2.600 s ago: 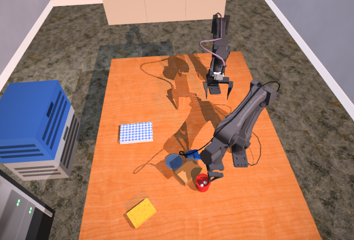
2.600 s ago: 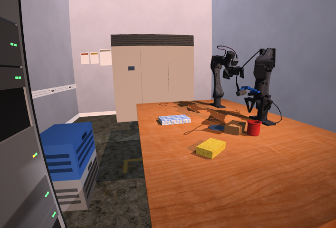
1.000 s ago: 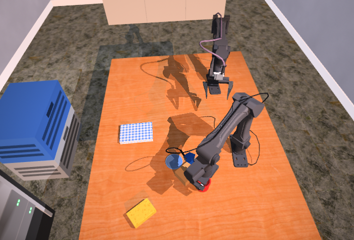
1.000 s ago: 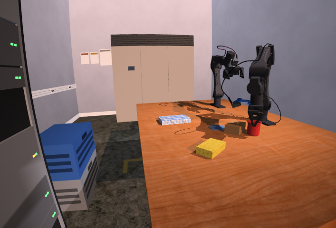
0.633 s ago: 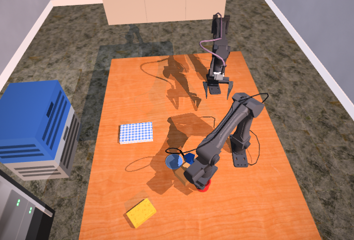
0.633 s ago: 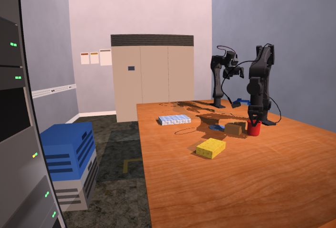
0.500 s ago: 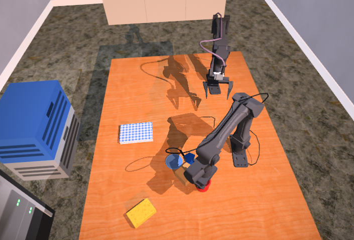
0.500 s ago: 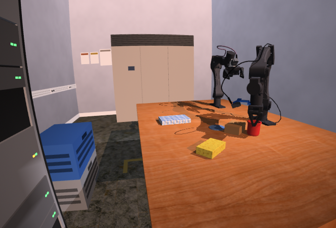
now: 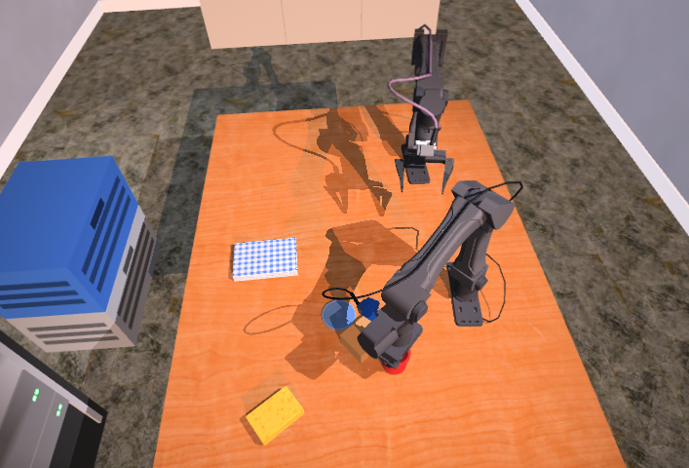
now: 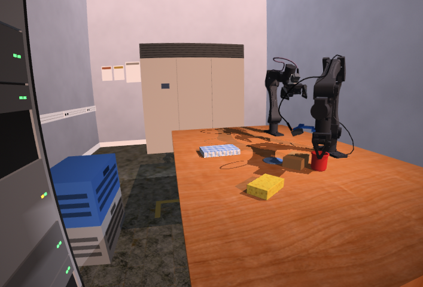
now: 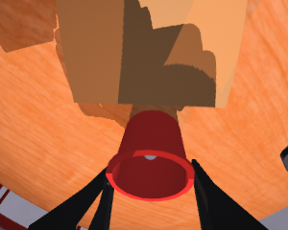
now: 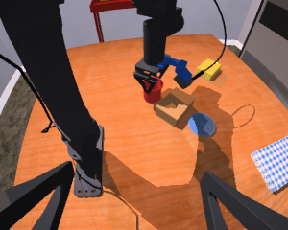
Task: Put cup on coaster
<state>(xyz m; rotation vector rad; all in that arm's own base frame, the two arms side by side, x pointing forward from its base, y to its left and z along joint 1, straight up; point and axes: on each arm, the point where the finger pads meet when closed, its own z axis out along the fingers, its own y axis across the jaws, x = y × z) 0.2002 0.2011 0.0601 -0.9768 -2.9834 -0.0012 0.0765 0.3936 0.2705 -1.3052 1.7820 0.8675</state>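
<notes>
My left gripper is now 150 mm to the left of the round blue coaster, 110 mm short of it and 60 mm above it. From my left hand the other things lie so: tan block (80 mm to the right, 50 mm ahead, 40 mm below); red cup (30 mm below).
</notes>
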